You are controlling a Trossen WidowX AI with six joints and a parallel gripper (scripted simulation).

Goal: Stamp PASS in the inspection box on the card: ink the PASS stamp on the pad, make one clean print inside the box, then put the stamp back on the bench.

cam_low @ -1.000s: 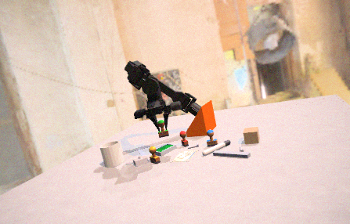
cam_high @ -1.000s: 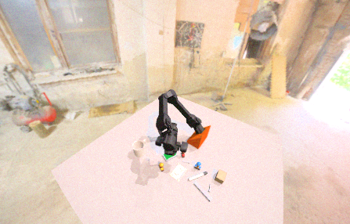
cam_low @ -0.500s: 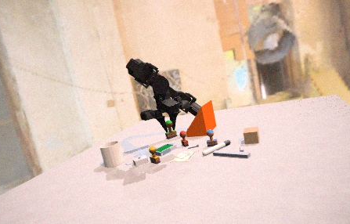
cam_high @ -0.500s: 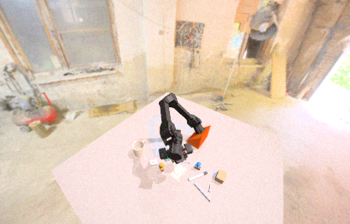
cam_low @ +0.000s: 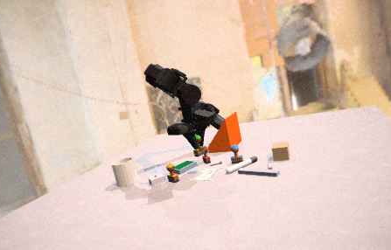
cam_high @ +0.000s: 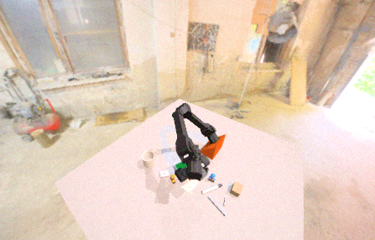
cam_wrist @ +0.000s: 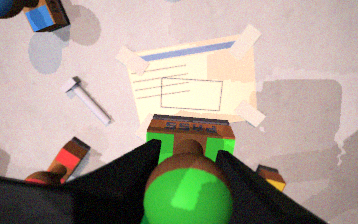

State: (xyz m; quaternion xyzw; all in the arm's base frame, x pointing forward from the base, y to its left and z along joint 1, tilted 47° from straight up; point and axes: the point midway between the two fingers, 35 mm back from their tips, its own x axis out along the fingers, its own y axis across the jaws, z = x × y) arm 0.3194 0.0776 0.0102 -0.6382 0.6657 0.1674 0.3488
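Right now my gripper tip is 100 mm above the white card and 10 mm to the right of it. From my gripper tip the other things lie so: yellow-knobbed stamp 90 mm to the right, 80 mm below, 60 mm ahead; then green stamp right at my gripper tip; then red-knobbed stamp 110 mm behind, 70 mm below, 50 mm to the right.
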